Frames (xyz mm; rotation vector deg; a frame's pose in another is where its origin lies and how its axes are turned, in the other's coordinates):
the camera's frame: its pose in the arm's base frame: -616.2 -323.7 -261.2 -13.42 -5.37 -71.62
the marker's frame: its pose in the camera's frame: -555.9 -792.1 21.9 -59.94 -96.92 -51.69
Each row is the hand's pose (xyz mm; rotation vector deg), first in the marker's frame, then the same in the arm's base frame.
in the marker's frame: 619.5 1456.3 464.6 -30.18 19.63 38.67
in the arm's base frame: -122.3 -557.1 410.6 -127.27 11.62 -109.98
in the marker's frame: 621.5 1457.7 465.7 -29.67 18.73 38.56
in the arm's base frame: -120.1 -556.6 412.1 -128.15 10.92 -108.97
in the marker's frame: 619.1 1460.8 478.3 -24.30 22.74 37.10
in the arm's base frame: -109.4 -553.8 404.9 -122.05 5.39 -108.97
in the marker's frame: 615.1 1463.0 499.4 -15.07 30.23 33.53
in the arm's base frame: -93.5 -546.9 392.1 -110.64 -4.37 -109.35
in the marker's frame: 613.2 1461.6 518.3 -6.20 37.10 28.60
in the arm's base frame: -81.0 -537.5 381.2 -99.61 -14.48 -109.44
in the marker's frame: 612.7 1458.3 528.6 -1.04 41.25 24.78
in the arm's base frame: -75.8 -530.3 375.1 -92.73 -20.90 -109.65
